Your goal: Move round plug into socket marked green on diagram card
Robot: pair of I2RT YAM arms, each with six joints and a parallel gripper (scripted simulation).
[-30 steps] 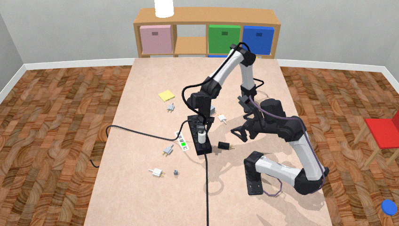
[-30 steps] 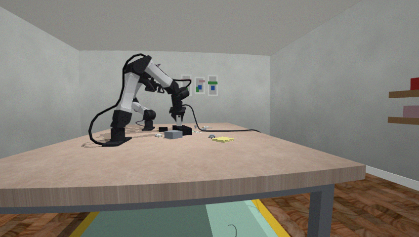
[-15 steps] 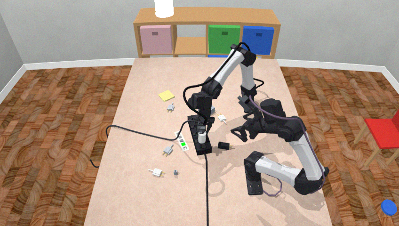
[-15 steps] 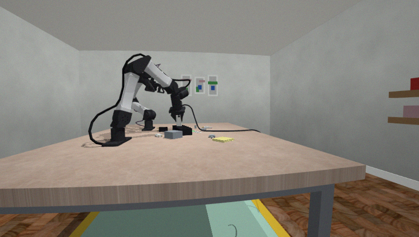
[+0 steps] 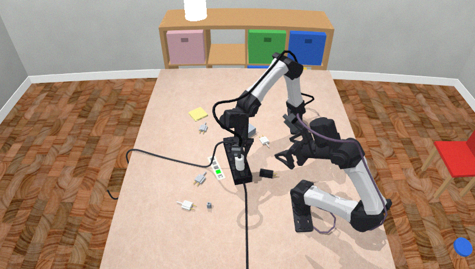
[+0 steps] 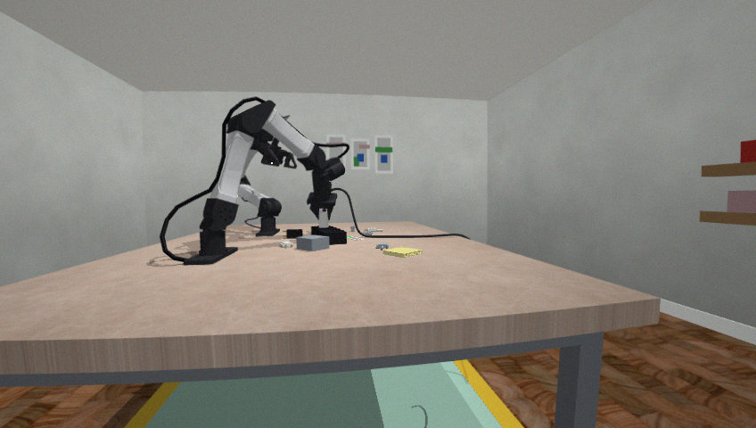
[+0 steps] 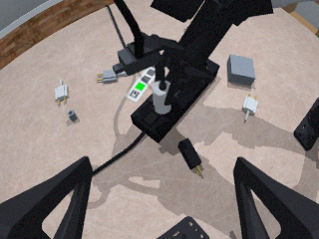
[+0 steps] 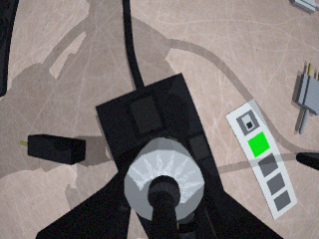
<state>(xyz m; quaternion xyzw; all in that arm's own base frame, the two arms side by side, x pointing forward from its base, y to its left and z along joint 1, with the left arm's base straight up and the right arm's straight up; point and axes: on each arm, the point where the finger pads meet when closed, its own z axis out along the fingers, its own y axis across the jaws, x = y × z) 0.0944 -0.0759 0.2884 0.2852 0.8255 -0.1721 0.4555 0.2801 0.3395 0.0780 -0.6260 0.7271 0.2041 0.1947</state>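
Now: the white round plug 1 cm below my right hand. Also, from my right hand: black plug (13 cm behind, 6 cm below, 1 cm to the left); diagram card (11 cm ahead, 8 cm below, 2 cm to the right); grey box (25 cm to the right, 6 cm below, 1 cm behind).
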